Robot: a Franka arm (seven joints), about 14 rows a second.
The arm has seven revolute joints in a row. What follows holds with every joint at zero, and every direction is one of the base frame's. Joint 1 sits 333 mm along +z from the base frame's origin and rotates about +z. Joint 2 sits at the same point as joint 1 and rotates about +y. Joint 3 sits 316 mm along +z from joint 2 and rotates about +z. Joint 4 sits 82.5 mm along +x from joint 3 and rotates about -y. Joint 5 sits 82.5 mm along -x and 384 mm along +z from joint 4 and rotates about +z. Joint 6 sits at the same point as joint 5 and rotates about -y. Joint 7 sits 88 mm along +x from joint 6 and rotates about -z. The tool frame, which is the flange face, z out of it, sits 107 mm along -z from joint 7; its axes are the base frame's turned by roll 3.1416, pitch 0 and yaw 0 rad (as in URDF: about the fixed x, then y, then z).
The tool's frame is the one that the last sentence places.
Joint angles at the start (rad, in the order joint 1, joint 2, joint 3, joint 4, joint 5, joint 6, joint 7):
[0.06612 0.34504 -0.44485 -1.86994 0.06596 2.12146 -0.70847]
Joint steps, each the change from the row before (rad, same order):
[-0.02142 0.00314 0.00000 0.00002 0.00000 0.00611 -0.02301]
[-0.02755 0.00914 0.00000 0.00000 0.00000 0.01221 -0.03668]
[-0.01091 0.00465 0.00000 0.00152 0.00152 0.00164 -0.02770]
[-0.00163 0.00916 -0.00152 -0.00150 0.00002 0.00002 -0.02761]
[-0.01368 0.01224 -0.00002 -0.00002 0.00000 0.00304 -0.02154]
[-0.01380 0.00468 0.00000 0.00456 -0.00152 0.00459 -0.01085]
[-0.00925 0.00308 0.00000 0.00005 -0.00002 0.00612 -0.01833]
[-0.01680 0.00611 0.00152 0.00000 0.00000 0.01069 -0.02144]
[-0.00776 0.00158 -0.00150 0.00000 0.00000 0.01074 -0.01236]
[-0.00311 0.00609 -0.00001 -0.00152 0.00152 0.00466 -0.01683]
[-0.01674 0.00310 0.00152 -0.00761 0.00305 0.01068 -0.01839]
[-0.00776 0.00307 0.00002 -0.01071 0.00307 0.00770 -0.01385]
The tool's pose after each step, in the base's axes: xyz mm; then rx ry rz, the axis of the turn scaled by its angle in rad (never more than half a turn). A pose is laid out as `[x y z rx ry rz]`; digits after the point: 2 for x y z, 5 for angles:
[577.61 -224.01 340.73 3.05101 0.48315 -0.14888]
[572.54 -240.33 336.54 3.04604 0.49799 -0.14959]
[570.51 -246.64 334.69 3.04351 0.52312 -0.15308]
[569.33 -248.31 328.97 3.03935 0.56108 -0.17035]
[566.10 -256.21 322.25 3.03848 0.57413 -0.18659]
[564.19 -264.51 321.92 3.03499 0.57164 -0.18429]
[562.33 -269.99 320.68 3.03079 0.58585 -0.18246]
[559.12 -279.10 317.91 3.02626 0.59584 -0.18002]
[557.61 -284.70 318.03 3.01981 0.60065 -0.17060]
[556.69 -286.51 314.27 3.01693 0.62075 -0.17574]
[551.11 -294.89 309.95 3.01929 0.62304 -0.17579]
[546.45 -298.65 304.26 3.02317 0.62949 -0.18264]

